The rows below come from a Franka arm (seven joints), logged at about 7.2 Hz.
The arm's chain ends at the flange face. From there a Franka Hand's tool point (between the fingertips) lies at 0.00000 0.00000 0.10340 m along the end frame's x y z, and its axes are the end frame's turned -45 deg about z.
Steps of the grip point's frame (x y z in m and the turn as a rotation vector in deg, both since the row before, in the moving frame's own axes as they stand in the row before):
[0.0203, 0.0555, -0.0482, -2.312, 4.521, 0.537]
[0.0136, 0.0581, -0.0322, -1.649, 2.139, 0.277]
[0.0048, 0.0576, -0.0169, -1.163, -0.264, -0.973]
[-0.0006, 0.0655, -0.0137, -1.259, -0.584, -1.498]
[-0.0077, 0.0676, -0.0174, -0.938, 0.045, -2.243]
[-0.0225, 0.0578, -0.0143, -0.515, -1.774, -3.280]
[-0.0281, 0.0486, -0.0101, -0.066, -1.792, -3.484]
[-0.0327, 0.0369, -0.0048, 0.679, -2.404, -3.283]
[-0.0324, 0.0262, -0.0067, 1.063, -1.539, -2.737]
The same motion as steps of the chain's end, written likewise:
[0.0449, 0.0277, -0.0478, 1.562, 4.832, 0.537]
[0.0459, 0.0321, -0.0321, 0.346, 2.679, 0.277]
[0.0430, 0.0355, -0.0169, -1.009, 0.636, -0.973]
[0.0450, 0.0444, -0.0137, -1.303, 0.477, -1.498]
[0.0411, 0.0521, -0.0174, -0.631, 0.695, -2.243]
[0.0265, 0.0538, -0.0142, -1.619, -0.890, -3.280]
[0.0166, 0.0518, -0.0100, -1.314, -1.220, -3.484]
[0.0068, 0.0469, -0.0047, -1.220, -2.180, -3.283]
[-0.0011, 0.0408, -0.0066, -0.337, -1.840, -2.737]

